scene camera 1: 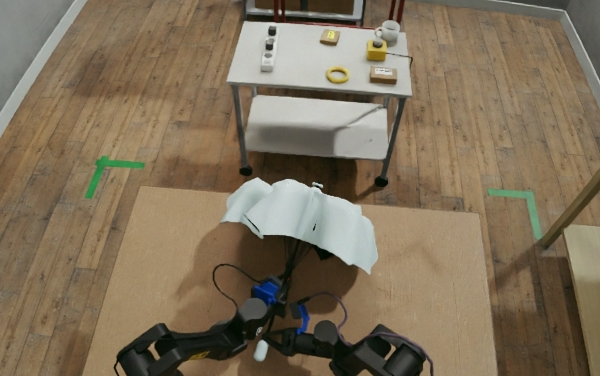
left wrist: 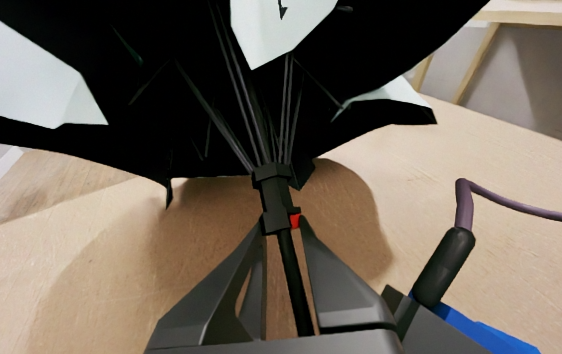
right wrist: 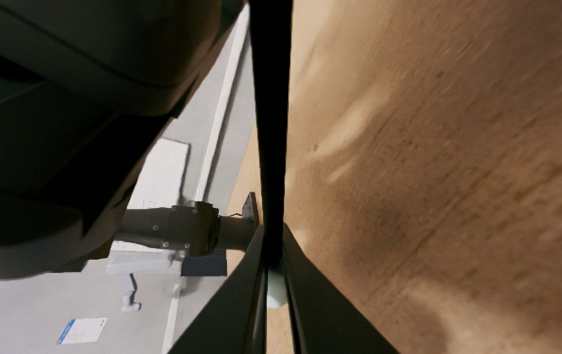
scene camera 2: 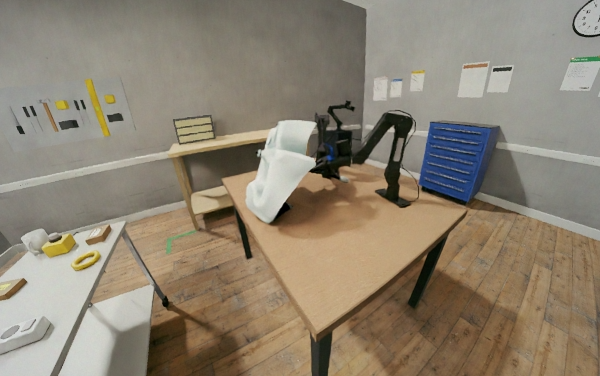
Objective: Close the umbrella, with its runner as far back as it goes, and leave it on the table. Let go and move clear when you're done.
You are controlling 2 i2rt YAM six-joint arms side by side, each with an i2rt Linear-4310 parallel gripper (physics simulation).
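The umbrella's pale canopy (scene camera 1: 300,210) (scene camera 2: 285,175) is partly folded, still flared and wrinkled; its dark underside (left wrist: 140,150) and ribs show in the left wrist view. The black runner (left wrist: 274,197) with its red button (left wrist: 295,221) is on the shaft (left wrist: 294,280) (right wrist: 273,125), and the ribs fan out from it. My left gripper (scene camera 1: 285,279) (left wrist: 282,224) is shut on the runner's rear end, the shaft between its fingers. My right gripper (scene camera 1: 265,336) (right wrist: 273,230) is shut on the shaft beside the pale handle (scene camera 1: 260,351) (scene camera 2: 343,179) (right wrist: 276,291).
The two arms' forward parts are close together above the brown table (scene camera 1: 425,300) (scene camera 2: 360,255). The canopy is near its far edge. A white cart (scene camera 1: 300,57) with small items stands beyond. A wooden bench (scene camera 2: 225,140) and blue drawer cabinet (scene camera 2: 452,160) stand farther off.
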